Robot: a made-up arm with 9 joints.
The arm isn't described. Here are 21 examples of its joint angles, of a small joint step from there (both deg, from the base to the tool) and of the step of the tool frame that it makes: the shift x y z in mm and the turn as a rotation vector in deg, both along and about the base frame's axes.
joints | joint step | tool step
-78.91 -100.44 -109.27 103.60 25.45 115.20 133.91 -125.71 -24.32 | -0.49 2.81 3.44 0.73 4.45 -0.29 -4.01 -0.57 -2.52 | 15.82 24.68 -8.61 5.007 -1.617 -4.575
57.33 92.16 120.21 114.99 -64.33 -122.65 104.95 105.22 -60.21 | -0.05 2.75 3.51 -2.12 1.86 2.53 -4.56 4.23 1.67 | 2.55 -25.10 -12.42 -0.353 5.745 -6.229
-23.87 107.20 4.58 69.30 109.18 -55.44 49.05 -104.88 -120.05 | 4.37 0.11 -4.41 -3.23 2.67 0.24 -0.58 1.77 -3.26 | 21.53 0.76 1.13 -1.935 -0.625 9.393
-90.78 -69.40 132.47 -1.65 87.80 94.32 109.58 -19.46 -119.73 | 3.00 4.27 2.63 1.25 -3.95 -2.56 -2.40 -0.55 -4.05 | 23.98 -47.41 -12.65 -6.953 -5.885 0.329
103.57 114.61 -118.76 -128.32 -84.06 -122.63 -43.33 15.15 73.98 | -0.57 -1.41 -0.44 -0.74 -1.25 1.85 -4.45 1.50 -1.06 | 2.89 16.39 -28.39 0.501 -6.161 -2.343
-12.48 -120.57 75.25 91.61 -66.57 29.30 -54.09 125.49 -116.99 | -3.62 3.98 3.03 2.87 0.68 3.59 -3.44 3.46 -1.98 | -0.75 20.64 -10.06 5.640 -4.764 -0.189
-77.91 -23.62 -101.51 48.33 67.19 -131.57 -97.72 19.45 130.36 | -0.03 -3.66 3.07 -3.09 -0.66 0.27 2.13 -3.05 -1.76 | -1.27 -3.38 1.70 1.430 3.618 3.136
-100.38 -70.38 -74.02 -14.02 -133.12 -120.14 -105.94 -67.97 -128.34 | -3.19 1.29 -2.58 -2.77 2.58 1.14 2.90 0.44 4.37 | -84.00 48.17 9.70 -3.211 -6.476 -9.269
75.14 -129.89 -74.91 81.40 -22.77 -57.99 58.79 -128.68 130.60 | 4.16 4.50 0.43 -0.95 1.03 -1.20 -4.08 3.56 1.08 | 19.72 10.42 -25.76 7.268 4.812 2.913
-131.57 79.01 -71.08 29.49 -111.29 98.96 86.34 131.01 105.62 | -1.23 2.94 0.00 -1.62 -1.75 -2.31 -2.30 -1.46 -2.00 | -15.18 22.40 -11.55 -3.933 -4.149 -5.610
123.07 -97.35 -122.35 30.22 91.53 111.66 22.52 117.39 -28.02 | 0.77 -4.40 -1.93 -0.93 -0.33 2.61 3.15 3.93 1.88 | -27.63 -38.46 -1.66 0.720 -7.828 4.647
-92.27 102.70 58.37 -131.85 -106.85 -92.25 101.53 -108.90 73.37 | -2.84 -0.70 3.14 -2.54 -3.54 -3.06 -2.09 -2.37 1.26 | 36.96 47.51 4.59 -1.210 1.079 -6.174
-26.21 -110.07 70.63 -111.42 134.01 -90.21 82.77 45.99 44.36 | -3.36 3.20 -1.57 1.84 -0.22 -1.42 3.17 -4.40 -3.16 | -30.08 10.60 -49.35 6.317 1.116 -4.991
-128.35 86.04 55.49 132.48 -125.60 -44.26 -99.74 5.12 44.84 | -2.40 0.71 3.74 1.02 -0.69 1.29 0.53 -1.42 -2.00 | 2.52 -0.83 -32.85 -2.876 2.761 -0.770
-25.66 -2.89 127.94 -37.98 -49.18 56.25 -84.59 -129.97 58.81 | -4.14 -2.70 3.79 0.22 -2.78 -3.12 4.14 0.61 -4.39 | -7.84 -18.48 8.83 -5.279 8.556 -2.219
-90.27 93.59 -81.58 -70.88 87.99 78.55 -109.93 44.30 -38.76 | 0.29 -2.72 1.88 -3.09 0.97 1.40 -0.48 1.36 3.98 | -5.02 5.45 -10.30 -4.425 -0.930 -1.969
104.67 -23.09 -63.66 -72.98 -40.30 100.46 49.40 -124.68 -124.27 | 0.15 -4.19 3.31 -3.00 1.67 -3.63 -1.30 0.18 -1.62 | 3.26 13.24 2.90 -2.480 0.609 1.958
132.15 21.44 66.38 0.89 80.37 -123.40 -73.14 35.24 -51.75 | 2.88 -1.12 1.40 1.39 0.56 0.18 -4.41 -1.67 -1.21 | 5.24 8.38 2.26 2.270 0.879 10.025
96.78 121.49 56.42 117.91 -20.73 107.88 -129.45 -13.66 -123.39 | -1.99 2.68 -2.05 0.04 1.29 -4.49 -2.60 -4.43 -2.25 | 14.41 18.65 8.80 2.736 2.528 -4.226
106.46 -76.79 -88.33 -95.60 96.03 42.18 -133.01 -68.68 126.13 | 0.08 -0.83 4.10 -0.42 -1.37 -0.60 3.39 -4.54 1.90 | -21.05 -17.00 -13.21 -2.227 3.859 -0.730
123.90 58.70 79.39 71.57 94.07 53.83 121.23 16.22 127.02 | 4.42 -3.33 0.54 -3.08 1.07 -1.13 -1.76 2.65 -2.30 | -1.96 -23.81 -10.70 -0.418 -6.436 4.562
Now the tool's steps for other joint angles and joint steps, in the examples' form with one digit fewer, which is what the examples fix.
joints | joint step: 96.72 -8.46 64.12 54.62 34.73 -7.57 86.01 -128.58 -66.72 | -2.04 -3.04 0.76 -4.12 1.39 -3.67 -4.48 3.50 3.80
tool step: -46.1 5.3 -28.8 4.43 -9.26 -9.18
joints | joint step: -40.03 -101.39 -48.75 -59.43 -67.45 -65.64 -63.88 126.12 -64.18 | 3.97 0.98 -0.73 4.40 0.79 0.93 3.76 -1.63 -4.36
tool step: -1.7 -18.6 -8.8 -7.15 3.38 2.65
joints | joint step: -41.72 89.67 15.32 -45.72 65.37 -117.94 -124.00 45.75 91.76 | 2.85 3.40 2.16 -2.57 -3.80 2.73 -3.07 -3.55 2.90
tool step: -6.8 35.3 13.9 2.84 -2.86 1.26
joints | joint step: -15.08 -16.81 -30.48 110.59 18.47 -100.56 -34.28 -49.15 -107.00 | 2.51 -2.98 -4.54 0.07 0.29 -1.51 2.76 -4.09 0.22
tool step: 23.2 -38.0 29.0 1.51 -1.76 -5.27
